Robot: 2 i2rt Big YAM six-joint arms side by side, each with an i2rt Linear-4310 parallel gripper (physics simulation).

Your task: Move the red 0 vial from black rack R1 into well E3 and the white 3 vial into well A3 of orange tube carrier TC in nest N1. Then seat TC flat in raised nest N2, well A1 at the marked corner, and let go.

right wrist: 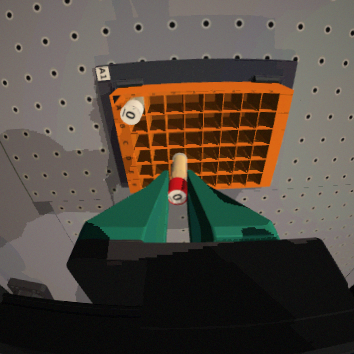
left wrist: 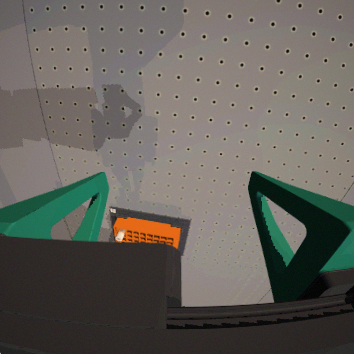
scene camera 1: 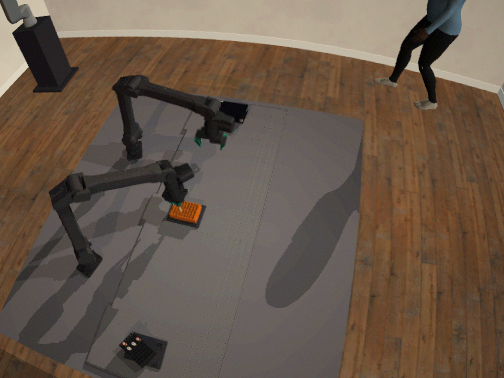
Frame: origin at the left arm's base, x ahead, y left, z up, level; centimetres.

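Seen in the pictures: left gripper, between the fingertips: [left wrist: 177, 179] [scene camera 1: 210, 147]; right gripper, between the fingertips: [right wrist: 177, 177] [scene camera 1: 179, 205]; left arm's base, origin of its link: [scene camera 1: 134, 151]; right arm's base, origin of its link: [right wrist: 34, 292] [scene camera 1: 90, 264].
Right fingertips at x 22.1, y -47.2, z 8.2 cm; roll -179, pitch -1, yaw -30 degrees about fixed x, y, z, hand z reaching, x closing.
Offsets run from my right fingertips to a thing's middle. "spot": to the spot under its first point.
The orange tube carrier {dz -4.9, dx +2.0, dy -0.5 cm} [scene camera 1: 192, 218] [left wrist: 155, 226] [right wrist: 279, 140] sits in a dark nest {dz -6.4, dx +2.0, dy -0.5 cm} [scene camera 1: 203, 212] [left wrist: 185, 231] [right wrist: 200, 73] whose A1 tag {spot: dz -6.4, dx -2.1, dy +7.7 cm} [right wrist: 103, 73] is at its upper left in the right wrist view. A white vial {dz -3.9, dx -0.6, dy +4.7 cm} [left wrist: 120, 235] [right wrist: 132, 111], its cap reading 0, stands in the carrier near the A1 corner. My right gripper [scene camera 1: 177, 203] [right wrist: 177, 177] is shut on the red 0 vial {dz -1.0, dx -0.2, dy -0.4 cm} [right wrist: 178, 188] and holds it over the carrier's lower-edge side; whether its tip is in a well is unclear. My left gripper [scene camera 1: 210, 143] [left wrist: 177, 179] is open and empty, high above the table.
A black rack {dz -4.3, dx -27.7, dy -60.7 cm} [scene camera 1: 141, 355] with several red and white vials stands at the bottom of scene camera 1, beside or on a dark plate {dz -6.3, dx -25.1, dy -61.0 cm} [scene camera 1: 160, 351]. A black object {dz -4.4, dx +36.1, dy +59.3 cm} [scene camera 1: 235, 111] lies at the top behind the left arm. A person [scene camera 1: 442, 30] stands at the upper right.
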